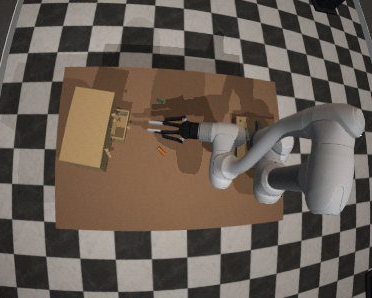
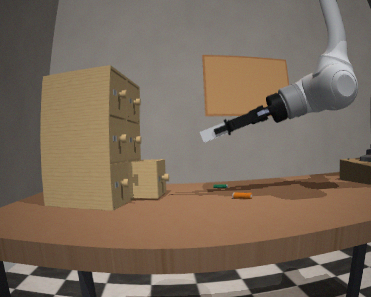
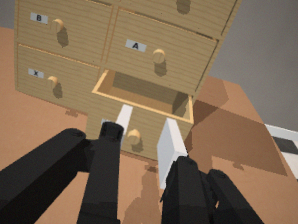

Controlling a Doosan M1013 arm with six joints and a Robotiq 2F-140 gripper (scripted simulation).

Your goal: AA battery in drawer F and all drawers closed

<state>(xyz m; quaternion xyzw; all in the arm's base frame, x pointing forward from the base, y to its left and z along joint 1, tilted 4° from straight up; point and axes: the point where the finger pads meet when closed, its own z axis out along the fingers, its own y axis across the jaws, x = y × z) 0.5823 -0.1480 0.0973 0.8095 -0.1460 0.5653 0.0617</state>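
Now: hand 40 mm past the orange AA battery, 100 mm to the right of it and 150 mm above it. From my hand the other things lie so: green battery: 70 mm behind, 170 mm to the right, 160 mm below.
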